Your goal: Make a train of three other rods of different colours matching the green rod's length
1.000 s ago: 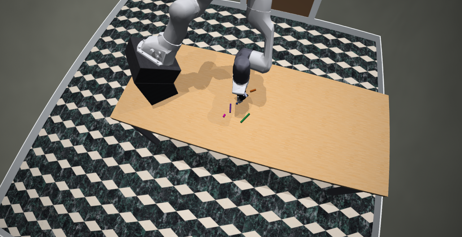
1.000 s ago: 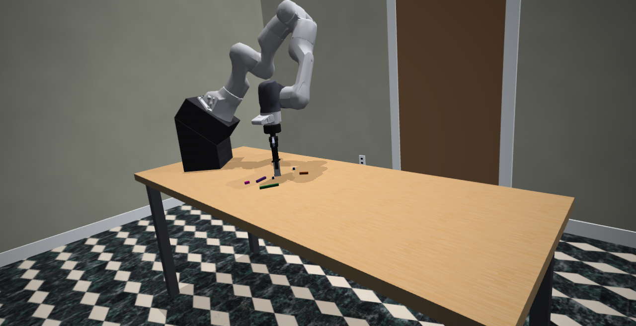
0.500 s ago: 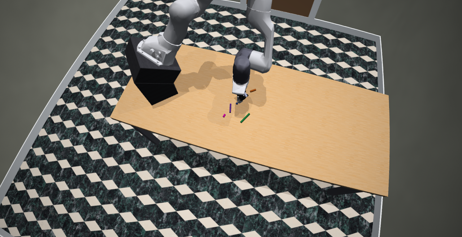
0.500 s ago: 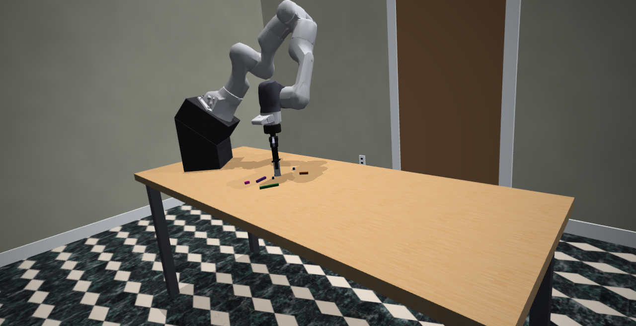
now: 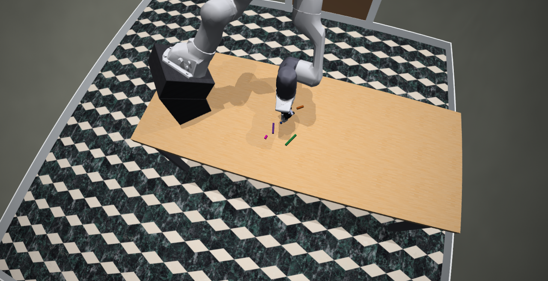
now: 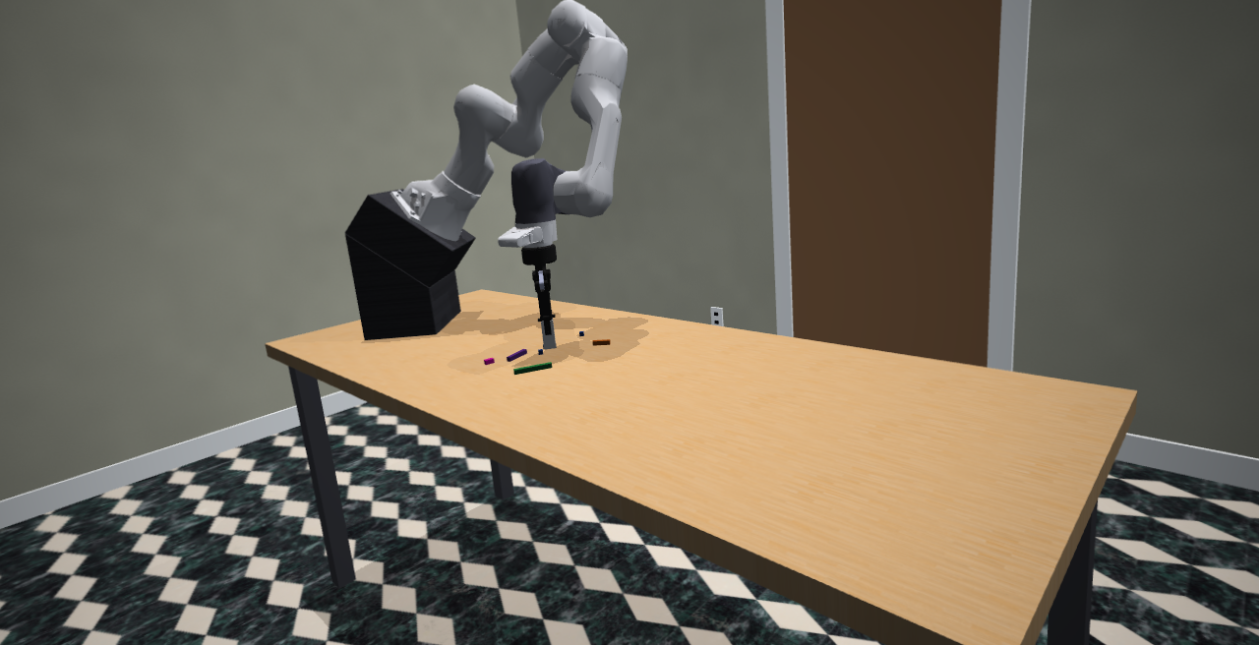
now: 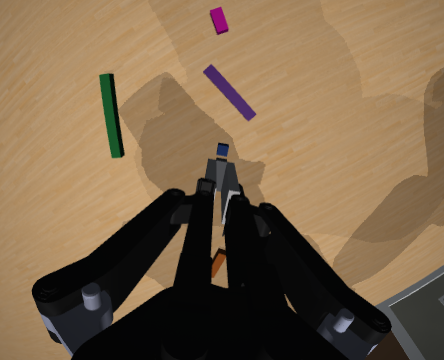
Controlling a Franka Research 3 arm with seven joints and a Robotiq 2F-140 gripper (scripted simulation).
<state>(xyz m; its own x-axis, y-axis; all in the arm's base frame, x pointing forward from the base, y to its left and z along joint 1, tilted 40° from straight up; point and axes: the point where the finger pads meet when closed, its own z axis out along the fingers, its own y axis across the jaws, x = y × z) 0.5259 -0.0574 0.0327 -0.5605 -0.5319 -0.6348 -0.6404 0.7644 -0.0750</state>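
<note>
Right now my hand is 30 mm above the grey rod. From my hand the other things lie so: orange rod (100 mm to the left, 60 mm ahead, 40 mm below); then purple rod (60 mm to the right, 50 mm behind, 40 mm below); then green rod (100 mm to the right, 60 mm ahead, 40 mm below).
</note>
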